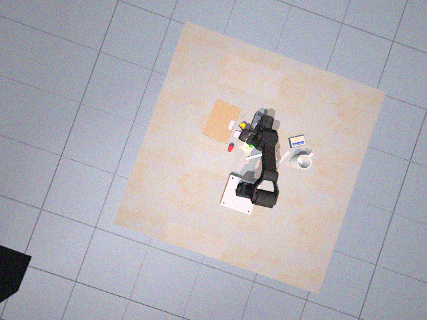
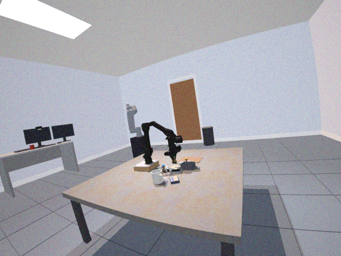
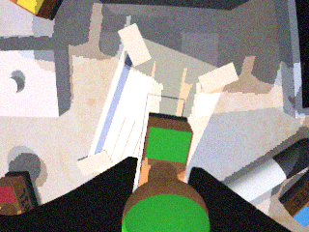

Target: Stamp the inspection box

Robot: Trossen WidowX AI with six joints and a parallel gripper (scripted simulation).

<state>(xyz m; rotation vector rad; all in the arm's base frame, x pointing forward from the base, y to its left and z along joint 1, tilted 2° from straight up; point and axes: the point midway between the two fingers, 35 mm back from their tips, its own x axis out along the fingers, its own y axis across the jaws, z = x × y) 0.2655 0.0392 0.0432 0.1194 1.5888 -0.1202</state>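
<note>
The cream card is 70 mm below my gripper tip. Also, from my gripper tip: red-knobbed stamp (110 mm to the left, 60 mm behind, 50 mm below); then yellow-knobbed stamp (80 mm to the left, 80 mm ahead, 50 mm below); then white marker (70 mm to the right, 60 mm below, 40 mm behind).
</note>
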